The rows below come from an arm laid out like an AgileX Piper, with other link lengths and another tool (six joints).
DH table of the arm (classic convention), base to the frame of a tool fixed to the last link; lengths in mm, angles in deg. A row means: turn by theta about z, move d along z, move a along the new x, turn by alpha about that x. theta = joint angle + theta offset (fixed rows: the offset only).
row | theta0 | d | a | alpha
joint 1 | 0 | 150.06 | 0 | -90
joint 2 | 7.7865 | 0 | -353.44 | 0
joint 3 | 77.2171 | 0 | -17.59 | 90
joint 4 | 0 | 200.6 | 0 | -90
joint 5 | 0 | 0 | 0 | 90
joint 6 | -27.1 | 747.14 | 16.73 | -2.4
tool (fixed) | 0 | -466.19 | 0 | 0
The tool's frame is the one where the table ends.
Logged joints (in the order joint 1, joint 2, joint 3, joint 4, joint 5, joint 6), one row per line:
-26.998 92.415 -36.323 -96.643 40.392 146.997
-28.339 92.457 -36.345 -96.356 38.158 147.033
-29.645 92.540 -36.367 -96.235 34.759 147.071
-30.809 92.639 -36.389 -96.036 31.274 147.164
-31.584 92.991 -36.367 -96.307 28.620 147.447
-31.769 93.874 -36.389 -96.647 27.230 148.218
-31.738 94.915 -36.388 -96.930 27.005 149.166
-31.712 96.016 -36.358 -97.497 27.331 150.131
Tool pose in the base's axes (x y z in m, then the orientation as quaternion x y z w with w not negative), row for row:
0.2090 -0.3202 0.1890 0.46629 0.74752 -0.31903 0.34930
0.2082 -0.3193 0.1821 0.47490 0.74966 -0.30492 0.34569
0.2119 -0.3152 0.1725 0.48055 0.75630 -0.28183 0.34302
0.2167 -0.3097 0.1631 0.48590 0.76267 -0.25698 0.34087
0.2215 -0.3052 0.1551 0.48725 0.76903 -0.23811 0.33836
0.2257 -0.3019 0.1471 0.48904 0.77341 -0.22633 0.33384
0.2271 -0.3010 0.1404 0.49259 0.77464 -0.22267 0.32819
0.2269 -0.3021 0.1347 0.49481 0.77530 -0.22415 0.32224
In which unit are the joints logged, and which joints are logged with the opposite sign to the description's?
The joints are logged in degrees. Opposite sign: none.
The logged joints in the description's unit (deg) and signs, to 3 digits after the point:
-26.998 92.415 -36.323 -96.643 40.392 146.997
-28.339 92.457 -36.345 -96.356 38.158 147.033
-29.645 92.540 -36.367 -96.235 34.759 147.071
-30.809 92.639 -36.389 -96.036 31.274 147.164
-31.584 92.991 -36.367 -96.307 28.620 147.447
-31.769 93.874 -36.389 -96.647 27.230 148.218
-31.738 94.915 -36.388 -96.930 27.005 149.166
-31.712 96.016 -36.358 -97.497 27.331 150.131

